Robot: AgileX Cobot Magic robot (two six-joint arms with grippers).
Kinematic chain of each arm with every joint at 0, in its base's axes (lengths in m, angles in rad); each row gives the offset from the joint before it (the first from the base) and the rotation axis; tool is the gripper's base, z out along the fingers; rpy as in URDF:
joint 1: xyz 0 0 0.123 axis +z
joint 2: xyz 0 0 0 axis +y
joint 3: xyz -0.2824 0 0.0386 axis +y
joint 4: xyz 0.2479 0 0.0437 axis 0.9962 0 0.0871
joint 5: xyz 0 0 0 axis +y
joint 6: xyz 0.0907 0 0.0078 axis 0.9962 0 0.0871
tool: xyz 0 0 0 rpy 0 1.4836 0
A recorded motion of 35 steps. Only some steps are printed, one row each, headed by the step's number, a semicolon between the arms.
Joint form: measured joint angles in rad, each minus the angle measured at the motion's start. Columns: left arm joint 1, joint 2, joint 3, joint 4, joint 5, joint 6; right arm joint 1, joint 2, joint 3, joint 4, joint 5, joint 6.
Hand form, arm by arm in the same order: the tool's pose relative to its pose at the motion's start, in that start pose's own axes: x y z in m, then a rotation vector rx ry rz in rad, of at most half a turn. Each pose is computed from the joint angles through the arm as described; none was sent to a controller.
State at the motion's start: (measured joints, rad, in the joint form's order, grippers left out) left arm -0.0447 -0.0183 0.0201 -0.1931 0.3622 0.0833; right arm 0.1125 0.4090 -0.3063 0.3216 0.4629 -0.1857
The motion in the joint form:
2: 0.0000 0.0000 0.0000 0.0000 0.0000 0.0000; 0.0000 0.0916 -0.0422 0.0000 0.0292 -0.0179
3: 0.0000 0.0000 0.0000 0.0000 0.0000 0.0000; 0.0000 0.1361 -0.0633 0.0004 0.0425 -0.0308
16: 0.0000 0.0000 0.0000 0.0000 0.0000 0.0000; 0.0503 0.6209 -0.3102 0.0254 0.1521 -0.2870
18: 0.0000 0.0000 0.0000 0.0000 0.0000 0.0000; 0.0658 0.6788 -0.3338 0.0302 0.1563 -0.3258
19: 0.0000 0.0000 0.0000 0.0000 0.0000 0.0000; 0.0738 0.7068 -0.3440 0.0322 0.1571 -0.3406
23: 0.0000 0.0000 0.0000 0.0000 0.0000 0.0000; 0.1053 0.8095 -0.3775 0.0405 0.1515 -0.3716
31: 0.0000 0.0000 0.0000 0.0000 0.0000 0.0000; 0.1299 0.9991 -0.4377 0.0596 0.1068 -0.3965
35: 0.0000 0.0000 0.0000 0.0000 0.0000 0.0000; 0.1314 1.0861 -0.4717 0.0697 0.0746 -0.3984
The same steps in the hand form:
2: 0.0000 0.0000 0.0000 0.0000 0.0000 0.0000; -0.0080 0.0003 0.0091 -0.0011 0.0773 -0.0107
3: 0.0000 0.0000 0.0000 0.0000 0.0000 0.0000; -0.0120 0.0004 0.0139 -0.0025 0.1133 -0.0197
16: 0.0000 0.0000 0.0000 0.0000 0.0000 0.0000; -0.0479 0.0073 0.0861 -0.1129 0.4506 -0.2392
18: 0.0000 0.0000 0.0000 0.0000 0.0000 0.0000; -0.0482 0.0097 0.0973 -0.1382 0.4869 -0.2765
19: 0.0000 0.0000 0.0000 0.0000 0.0000 0.0000; -0.0478 0.0109 0.1029 -0.1497 0.5046 -0.2911
23: 0.0000 0.0000 0.0000 0.0000 0.0000 0.0000; -0.0441 0.0160 0.1240 -0.1853 0.5667 -0.3228
31: 0.0000 0.0000 0.0000 0.0000 0.0000 0.0000; -0.0342 0.0185 0.1657 -0.2026 0.6510 -0.3269
35: 0.0000 0.0000 0.0000 0.0000 0.0000 0.0000; -0.0300 0.0173 0.1863 -0.1945 0.6727 -0.3140

